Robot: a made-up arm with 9 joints. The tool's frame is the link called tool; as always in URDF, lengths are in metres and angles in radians.
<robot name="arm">
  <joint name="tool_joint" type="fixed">
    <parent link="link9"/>
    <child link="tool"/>
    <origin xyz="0.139 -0.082 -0.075" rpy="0 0 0"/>
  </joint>
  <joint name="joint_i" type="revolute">
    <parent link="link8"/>
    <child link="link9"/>
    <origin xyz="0.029 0.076 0.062" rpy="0 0 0"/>
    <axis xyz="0 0 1"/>
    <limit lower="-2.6" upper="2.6"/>
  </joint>
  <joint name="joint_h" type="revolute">
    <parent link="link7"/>
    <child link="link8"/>
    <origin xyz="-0.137 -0.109 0.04" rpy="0 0 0"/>
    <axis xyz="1 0 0"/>
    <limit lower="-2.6" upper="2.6"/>
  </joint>
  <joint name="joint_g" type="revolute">
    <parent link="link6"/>
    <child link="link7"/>
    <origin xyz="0.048 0.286 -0.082" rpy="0 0 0"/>
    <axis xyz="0 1 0"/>
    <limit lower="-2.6" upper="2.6"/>
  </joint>
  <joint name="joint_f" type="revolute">
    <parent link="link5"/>
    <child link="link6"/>
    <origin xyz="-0.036 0.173 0.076" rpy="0 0 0"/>
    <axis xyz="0 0 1"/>
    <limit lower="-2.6" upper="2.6"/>
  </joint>
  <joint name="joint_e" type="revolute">
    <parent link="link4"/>
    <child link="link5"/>
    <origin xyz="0.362 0.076 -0.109" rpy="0 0 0"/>
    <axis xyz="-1 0 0"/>
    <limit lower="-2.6" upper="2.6"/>
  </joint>
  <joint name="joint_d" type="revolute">
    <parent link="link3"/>
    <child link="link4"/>
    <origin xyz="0.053 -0.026 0.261" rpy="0 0 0"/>
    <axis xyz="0 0 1"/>
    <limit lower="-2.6" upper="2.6"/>
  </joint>
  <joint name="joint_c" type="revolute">
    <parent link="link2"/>
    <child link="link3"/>
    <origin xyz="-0.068 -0.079 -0.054" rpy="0 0 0"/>
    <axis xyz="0 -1 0"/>
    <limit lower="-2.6" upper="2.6"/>
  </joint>
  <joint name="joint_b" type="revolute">
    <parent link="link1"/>
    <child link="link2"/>
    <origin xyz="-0.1 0.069 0.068" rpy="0 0 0"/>
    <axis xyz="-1 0 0"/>
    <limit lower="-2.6" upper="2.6"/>
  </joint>
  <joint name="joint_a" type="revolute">
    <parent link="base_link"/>
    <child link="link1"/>
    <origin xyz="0 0 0.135" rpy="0 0 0"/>
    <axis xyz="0 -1 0"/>
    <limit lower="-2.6" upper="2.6"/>
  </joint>
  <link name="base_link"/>
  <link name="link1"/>
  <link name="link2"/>
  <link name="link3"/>
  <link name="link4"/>
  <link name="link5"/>
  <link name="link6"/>
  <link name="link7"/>
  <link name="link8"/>
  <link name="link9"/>
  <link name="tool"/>
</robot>
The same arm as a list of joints. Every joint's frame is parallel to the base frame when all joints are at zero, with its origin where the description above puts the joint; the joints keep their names.
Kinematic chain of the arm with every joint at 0, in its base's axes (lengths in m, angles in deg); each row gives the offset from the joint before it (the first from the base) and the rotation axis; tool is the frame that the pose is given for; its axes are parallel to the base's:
joint_a: xyz 0 0 0.135 axis -y
joint_b: xyz -0.1 0.069 0.068 axis -x
joint_c: xyz -0.068 -0.079 -0.054 axis -y
joint_d: xyz 0.053 -0.026 0.261 axis +z
joint_e: xyz 0.362 0.076 -0.109 axis -x
joint_f: xyz -0.036 0.173 0.076 axis +z
joint_g: xyz 0.048 0.286 -0.082 axis +y
joint_h: xyz -0.137 -0.109 0.04 axis +x
joint_i: xyz 0.029 0.076 0.062 axis +z
tool: xyz 0.139 -0.082 -0.075
Joint limits (deg, base to tool): -148.97..148.97 -148.97..148.97 -148.97..148.97 -148.97..148.97 -148.97..148.97 -148.97..148.97 -148.97..148.97 -148.97..148.97 -148.97..148.97

